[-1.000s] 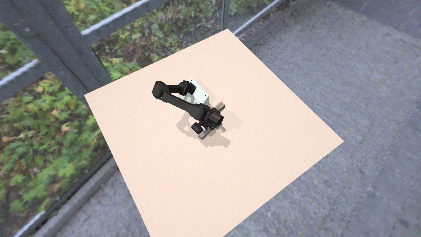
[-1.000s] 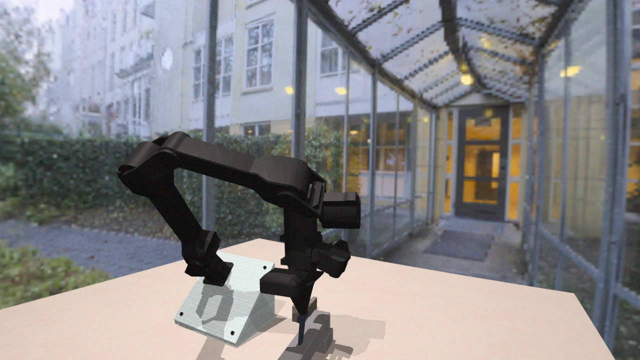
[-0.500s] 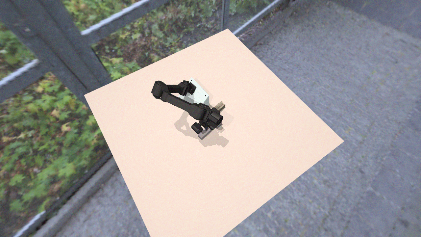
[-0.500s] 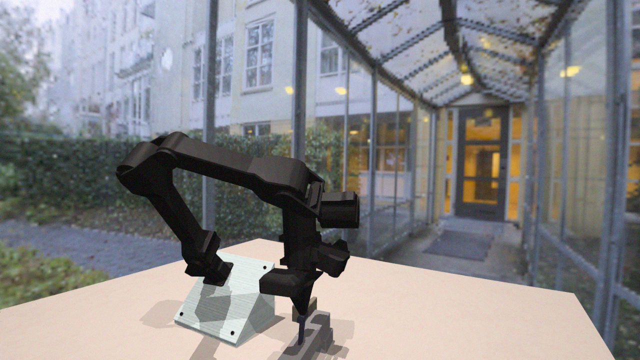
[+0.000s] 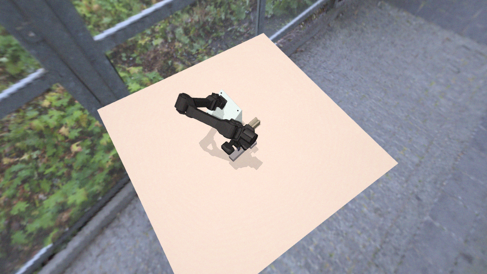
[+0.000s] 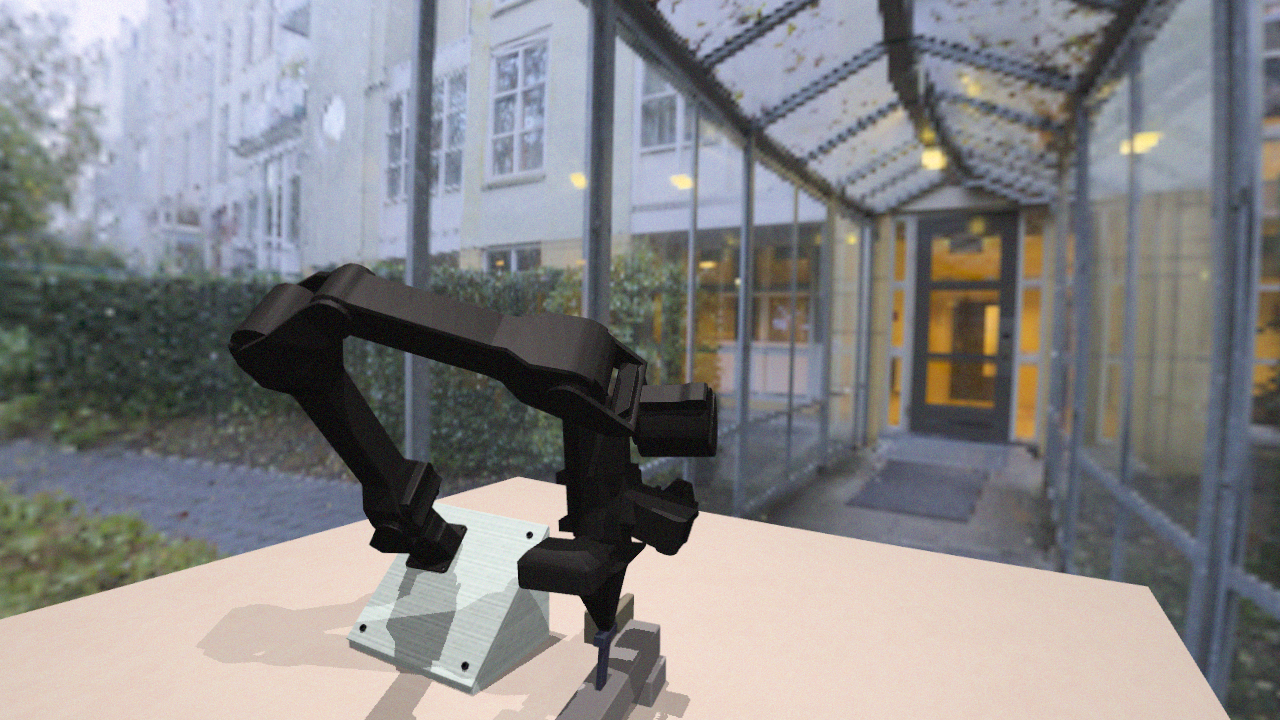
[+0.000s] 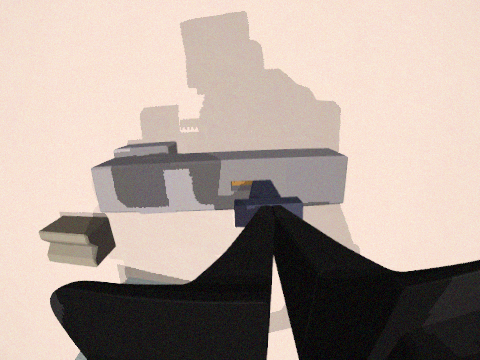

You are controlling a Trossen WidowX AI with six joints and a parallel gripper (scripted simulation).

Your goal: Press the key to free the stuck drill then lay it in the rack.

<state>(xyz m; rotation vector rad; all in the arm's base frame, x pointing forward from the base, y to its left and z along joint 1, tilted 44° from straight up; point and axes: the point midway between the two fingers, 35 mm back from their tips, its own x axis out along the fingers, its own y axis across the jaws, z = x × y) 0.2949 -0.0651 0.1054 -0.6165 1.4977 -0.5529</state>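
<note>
Right now the dark blue key is 3 cm below my gripper tip. Round my gripper tip: drill (7 cm below, 6 cm to the left, 1 cm behind); rack (20 cm to the left, 10 cm below, 9 cm behind).
</note>
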